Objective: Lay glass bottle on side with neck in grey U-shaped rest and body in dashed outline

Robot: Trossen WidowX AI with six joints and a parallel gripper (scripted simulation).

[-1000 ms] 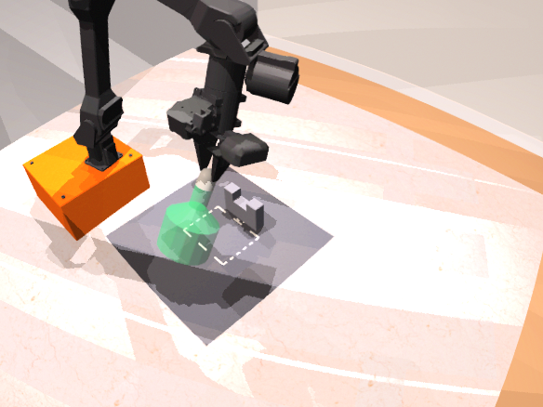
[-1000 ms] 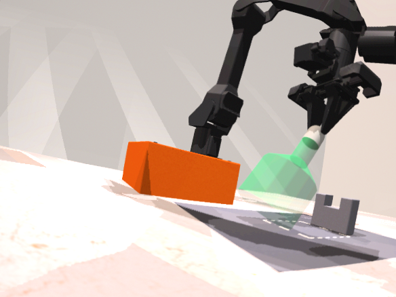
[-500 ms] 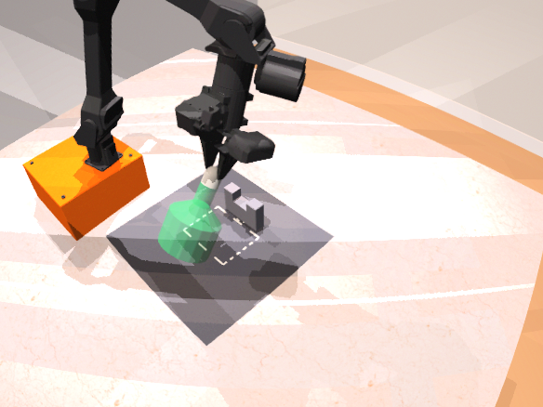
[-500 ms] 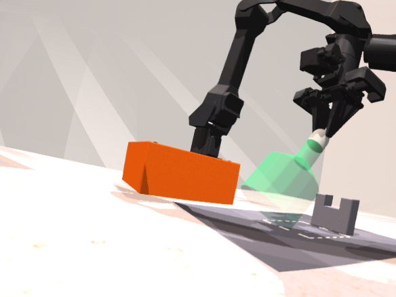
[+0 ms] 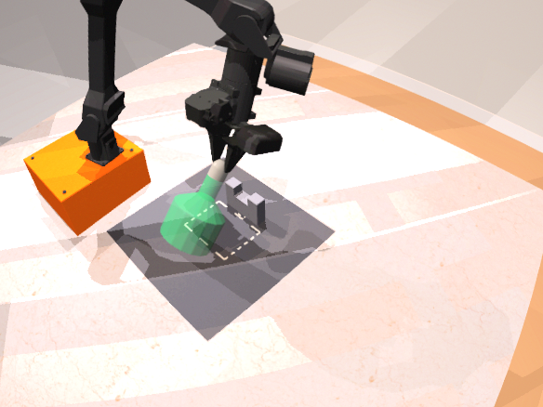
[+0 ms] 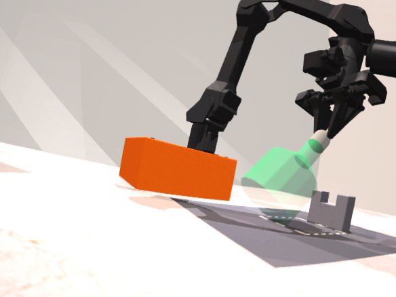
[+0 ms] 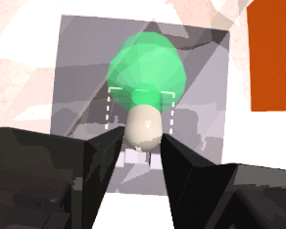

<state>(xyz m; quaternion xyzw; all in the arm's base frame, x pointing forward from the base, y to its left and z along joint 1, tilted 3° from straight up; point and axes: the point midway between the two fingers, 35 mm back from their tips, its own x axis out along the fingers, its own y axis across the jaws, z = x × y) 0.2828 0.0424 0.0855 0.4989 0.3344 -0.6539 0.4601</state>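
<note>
My gripper tip is now 4 cm above the green glass bottle, 3 cm to the left of it and 1 cm past it. From my gripper tip the other things lie so: dark grey mat 14 cm below, 3 cm to the right, 1 cm behind.
</note>
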